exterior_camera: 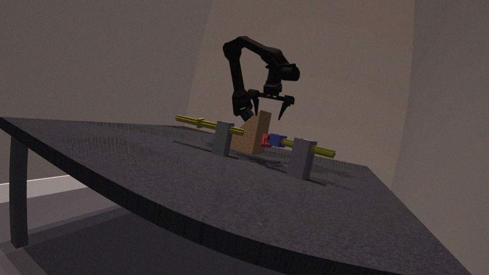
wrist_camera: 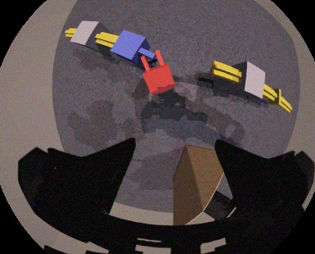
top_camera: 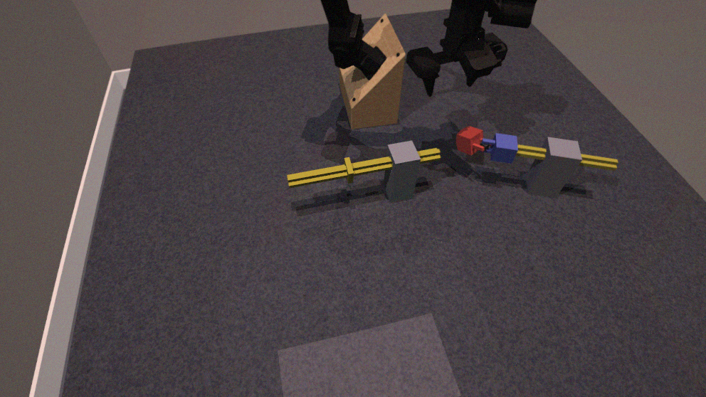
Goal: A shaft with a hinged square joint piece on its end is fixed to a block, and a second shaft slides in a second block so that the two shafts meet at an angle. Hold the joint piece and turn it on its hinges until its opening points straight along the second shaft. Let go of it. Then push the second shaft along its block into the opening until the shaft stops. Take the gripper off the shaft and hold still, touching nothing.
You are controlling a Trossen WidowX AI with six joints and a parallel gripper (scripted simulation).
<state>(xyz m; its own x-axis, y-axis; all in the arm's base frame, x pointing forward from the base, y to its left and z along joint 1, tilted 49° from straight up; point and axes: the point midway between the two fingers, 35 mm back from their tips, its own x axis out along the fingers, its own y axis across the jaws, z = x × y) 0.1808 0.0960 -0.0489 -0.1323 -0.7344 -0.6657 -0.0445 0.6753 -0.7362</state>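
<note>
My gripper tip is now 8 cm short of the red joint piece, 3 cm to the right of it and 8 cm above it.
</note>
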